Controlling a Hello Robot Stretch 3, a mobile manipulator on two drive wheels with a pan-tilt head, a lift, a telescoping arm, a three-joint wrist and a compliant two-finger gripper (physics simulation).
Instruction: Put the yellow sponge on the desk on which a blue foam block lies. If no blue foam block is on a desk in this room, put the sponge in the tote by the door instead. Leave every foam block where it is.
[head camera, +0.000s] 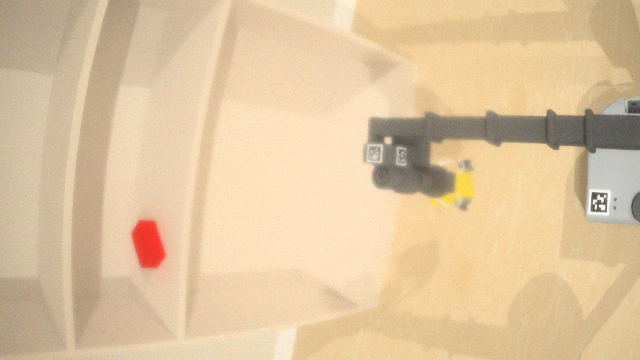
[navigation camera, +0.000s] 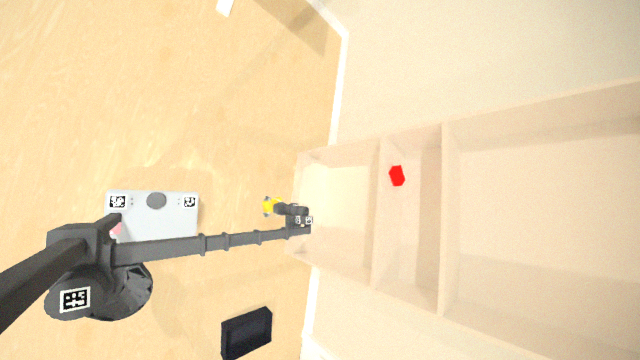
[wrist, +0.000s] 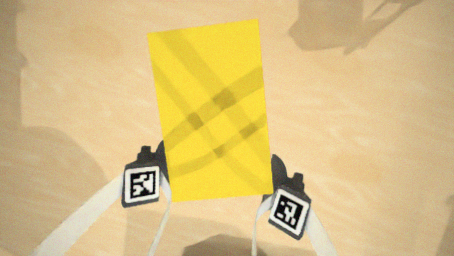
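My gripper is shut on the yellow sponge, with one fingertip against each long side near its lower end in the wrist view. The sponge is held above the wooden floor. In the head view the wrist hides part of it. A red block lies on a shelf of the pale shelf unit. A black box like a tote stands on the floor at the bottom of the navigation view. No desk or blue foam block shows.
The shelf unit stands against the wall, close beyond my wrist. My arm reaches from my base toward it. A white piece shows at the top of the navigation view. Shadows lie on the floor.
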